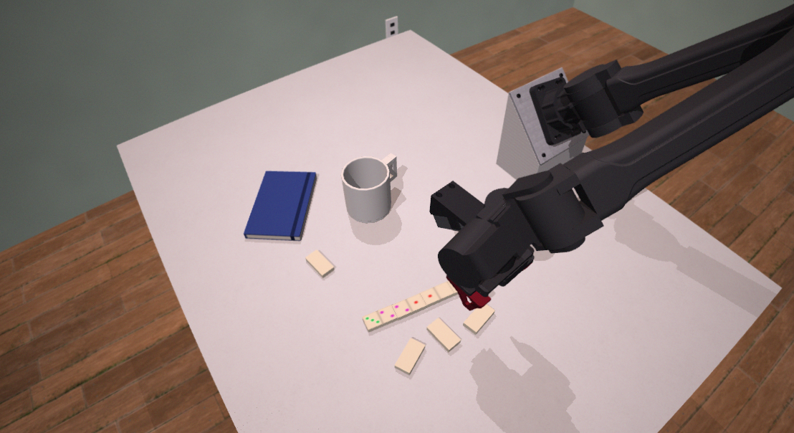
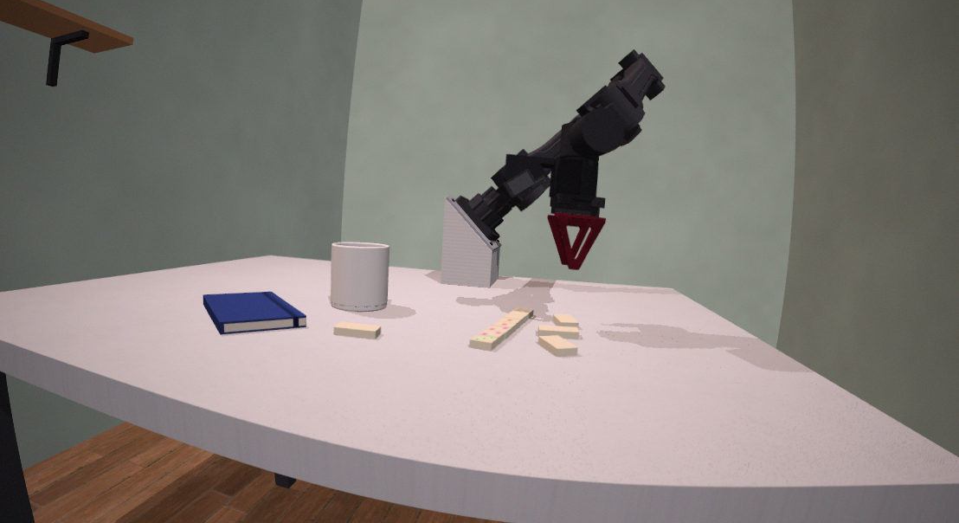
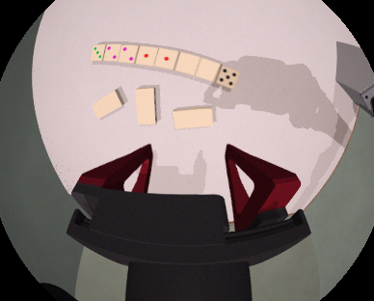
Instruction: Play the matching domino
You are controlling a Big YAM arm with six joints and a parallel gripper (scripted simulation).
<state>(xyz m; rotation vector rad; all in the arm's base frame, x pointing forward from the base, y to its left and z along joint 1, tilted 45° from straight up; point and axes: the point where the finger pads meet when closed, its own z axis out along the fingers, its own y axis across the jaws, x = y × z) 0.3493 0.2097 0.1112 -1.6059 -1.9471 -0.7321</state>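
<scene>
Right now my hand is 9 cm above the domino. Round my hand: white mug (2 cm ahead, 32 cm to the right, 5 cm below); then blue notebook (18 cm ahead, 41 cm to the right, 9 cm below).
</scene>
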